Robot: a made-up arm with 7 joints.
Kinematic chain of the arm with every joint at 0, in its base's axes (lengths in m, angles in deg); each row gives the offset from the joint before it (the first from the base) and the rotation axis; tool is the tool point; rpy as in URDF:
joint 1: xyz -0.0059 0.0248 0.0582 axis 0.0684 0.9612 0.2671
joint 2: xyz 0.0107 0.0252 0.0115 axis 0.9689 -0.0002 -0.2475
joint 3: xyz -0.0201 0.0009 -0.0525 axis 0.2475 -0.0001 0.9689
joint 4: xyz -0.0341 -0.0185 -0.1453 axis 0.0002 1 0
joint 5: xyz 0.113 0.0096 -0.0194 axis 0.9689 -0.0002 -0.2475
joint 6: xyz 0.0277 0.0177 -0.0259 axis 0.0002 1 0
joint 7: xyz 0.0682 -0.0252 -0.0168 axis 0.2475 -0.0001 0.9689
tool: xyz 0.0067 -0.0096 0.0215 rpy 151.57 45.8 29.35
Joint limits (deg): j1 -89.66..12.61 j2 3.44..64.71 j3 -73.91..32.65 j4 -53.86..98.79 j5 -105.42..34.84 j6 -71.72..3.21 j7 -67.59..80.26
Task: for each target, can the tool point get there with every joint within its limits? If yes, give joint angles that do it. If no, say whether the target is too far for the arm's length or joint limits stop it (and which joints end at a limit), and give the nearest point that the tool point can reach.
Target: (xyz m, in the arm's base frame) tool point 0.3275 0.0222 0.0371
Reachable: yes | joints -74.79 8.61 8.72 55.67 -31.51 -57.25 -29.01
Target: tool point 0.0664 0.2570 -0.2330
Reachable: yes | joints 4.23 54.90 -30.05 39.57 -37.99 -11.30 53.70
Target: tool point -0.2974 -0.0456 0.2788
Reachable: no: joint limits stop it (at a limit: joint 1, joint 2, joint 3, joint 4, joint 5) | nearest point -0.0209 0.0710 0.1895 | short by 0.313 m
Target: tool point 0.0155 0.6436 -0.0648
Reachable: no: too far | nearest point 0.0050 0.4490 -0.0753 | short by 0.195 m
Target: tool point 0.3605 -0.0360 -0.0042
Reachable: yes | joints -81.50 18.02 -46.67 56.30 -93.35 -11.73 -55.58
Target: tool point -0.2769 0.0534 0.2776
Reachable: no: joint limits stop it (at a limit: joint 1, joint 2, joint 3, joint 4, joint 5) | nearest point -0.0269 0.0893 0.1870 | short by 0.268 m
